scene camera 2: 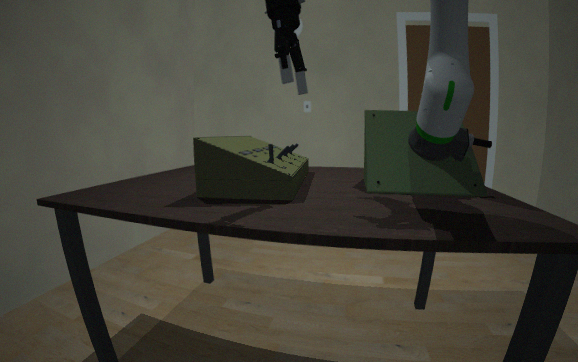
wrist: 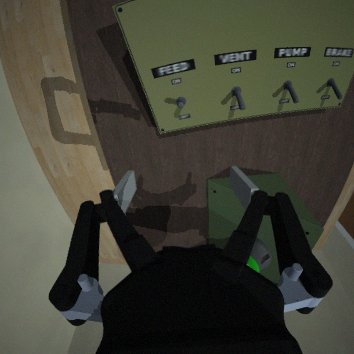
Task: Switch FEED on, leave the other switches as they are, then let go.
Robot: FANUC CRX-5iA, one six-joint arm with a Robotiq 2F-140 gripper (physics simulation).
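Places are measured from the arm's base along level axes (x ahead, y left, z up), in centimetres.
Where they show: gripper, fingertip midpoint: (scene camera 2: 296, 88) (wrist: 182, 177); arm's base, link origin: (scene camera 2: 430, 143).
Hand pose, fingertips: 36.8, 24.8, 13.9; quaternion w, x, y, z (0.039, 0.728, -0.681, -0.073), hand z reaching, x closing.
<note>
Each offset is from my fingertips to the centre of the thing, as dx, dy, dz. Level surfaces: height alone.
The olive switch panel box {+18.2, -15.0, -22.0} (scene camera 2: 240, 175) (wrist: 210, 30) stands on the table, with its sloped face carrying four labelled levers in a row. The FEED lever {+7.1, +0.8, -16.6} (scene camera 2: 271, 153) (wrist: 181, 102) stands upright in the scene view and looks nearly end-on in the wrist view, tilted to the ON side, unlike the others. The VENT lever {+8.6, -11.2, -17.1} (wrist: 239, 98), PUMP lever {+11.4, -22.9, -17.1} (wrist: 291, 92) and BRAKE lever {+14.2, -34.5, -17.1} (wrist: 335, 88) lean toward their OFF side. My gripper (scene camera 2: 294, 86) (wrist: 182, 177) is open and empty, high above the panel box in the scene view and apart from all levers.
A larger green box (scene camera 2: 390, 150) (wrist: 225, 205) stands on the dark table {dz -28.0} (scene camera 2: 330, 220) (wrist: 165, 155), right of the panel box in the scene view. The grey arm section (scene camera 2: 447, 95) hangs in front of it. A door (scene camera 2: 482, 75) is in the wall behind.
</note>
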